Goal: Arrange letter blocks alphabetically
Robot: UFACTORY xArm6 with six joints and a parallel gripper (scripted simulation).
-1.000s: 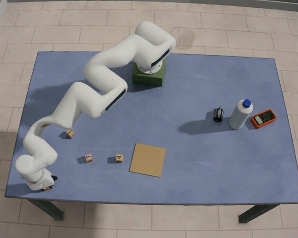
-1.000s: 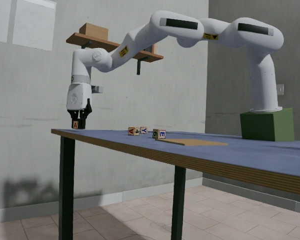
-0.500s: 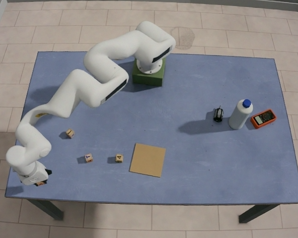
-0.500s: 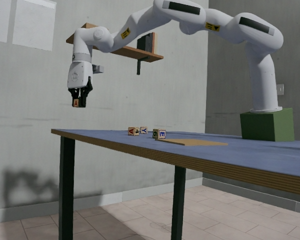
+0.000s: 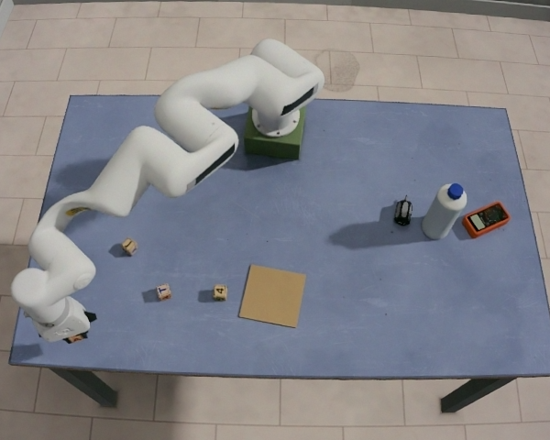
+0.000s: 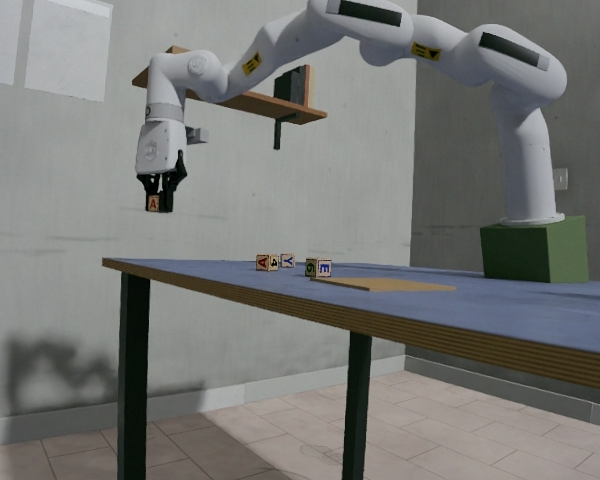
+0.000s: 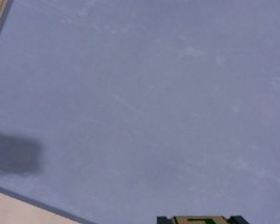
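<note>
Now: hand 460 mm to the right of the tan mat, 120 mm above it and 80 mm past it. The rest, counted from my hand: black object 830 mm to the left, 280 mm behind, 100 mm below; then wooden block 10 mm below; then orange multimeter 1050 mm to the left, 220 mm behind, 110 mm below.
</note>
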